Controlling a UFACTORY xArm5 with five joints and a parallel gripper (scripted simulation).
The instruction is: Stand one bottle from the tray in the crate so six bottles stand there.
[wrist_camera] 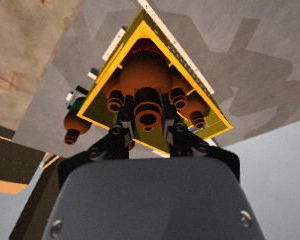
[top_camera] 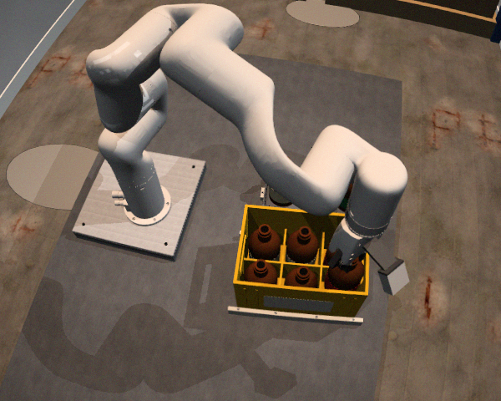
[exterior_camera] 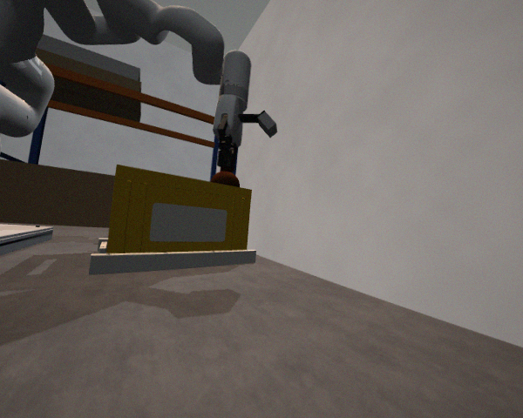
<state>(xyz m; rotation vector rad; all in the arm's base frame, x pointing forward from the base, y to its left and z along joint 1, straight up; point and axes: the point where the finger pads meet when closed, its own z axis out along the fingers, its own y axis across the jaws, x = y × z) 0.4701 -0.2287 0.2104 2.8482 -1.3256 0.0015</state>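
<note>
Right now my hand is 160 mm above the yellow crate, 80 mm past it and 50 mm to the right of it. Round my hand: tray 280 mm to the left, 230 mm below, 40 mm behind.
</note>
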